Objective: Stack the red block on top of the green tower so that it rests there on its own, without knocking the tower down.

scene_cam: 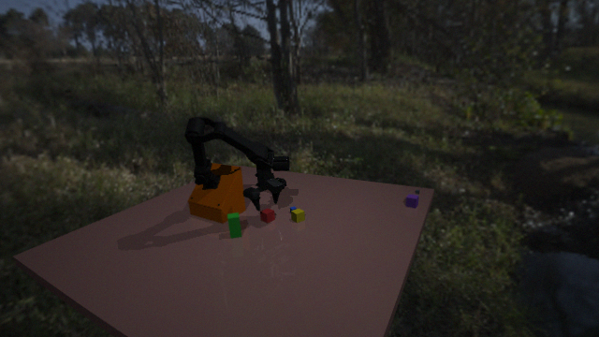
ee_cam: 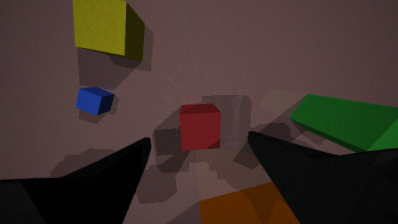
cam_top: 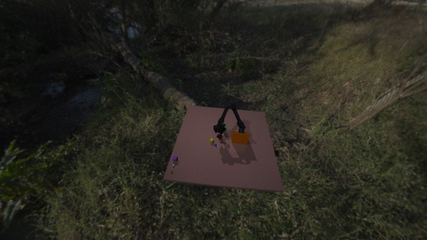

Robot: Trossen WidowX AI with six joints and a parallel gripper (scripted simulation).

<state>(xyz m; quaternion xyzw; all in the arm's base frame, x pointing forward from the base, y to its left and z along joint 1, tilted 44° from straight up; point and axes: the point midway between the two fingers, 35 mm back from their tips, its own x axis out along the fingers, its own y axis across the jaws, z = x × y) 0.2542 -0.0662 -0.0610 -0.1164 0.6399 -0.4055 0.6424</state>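
The red block lies 40 mm below my gripper tip. From my gripper tip the other things lie so: purple block (560 mm ahead, 300 mm to the left, 40 mm below); then yellow block (120 mm ahead, 40 mm to the left, 40 mm below); then small blue block (70 mm ahead, 100 mm to the left, 50 mm below).
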